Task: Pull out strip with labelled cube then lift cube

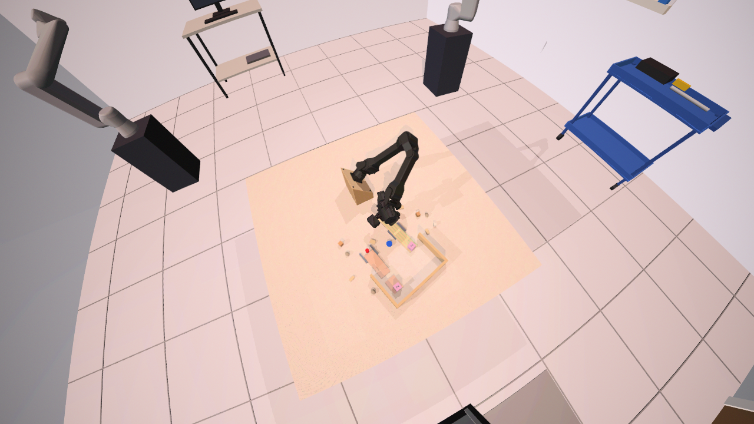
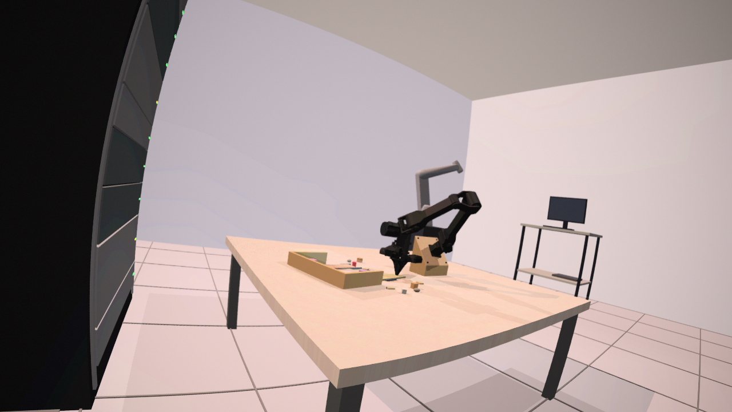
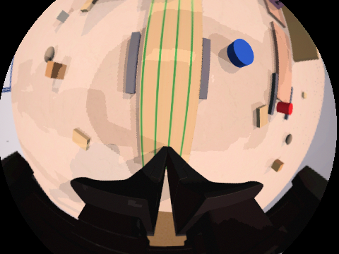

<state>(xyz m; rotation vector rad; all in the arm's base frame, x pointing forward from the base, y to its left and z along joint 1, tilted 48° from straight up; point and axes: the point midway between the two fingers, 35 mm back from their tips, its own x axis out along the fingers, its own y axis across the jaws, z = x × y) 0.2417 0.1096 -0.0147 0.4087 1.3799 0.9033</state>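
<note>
The blue disc is 13 cm ahead of my gripper tip and 3 cm to the right of it. From my gripper tip the other things lie so: red piece: 12 cm ahead, 15 cm to the right, 1 cm above.
</note>
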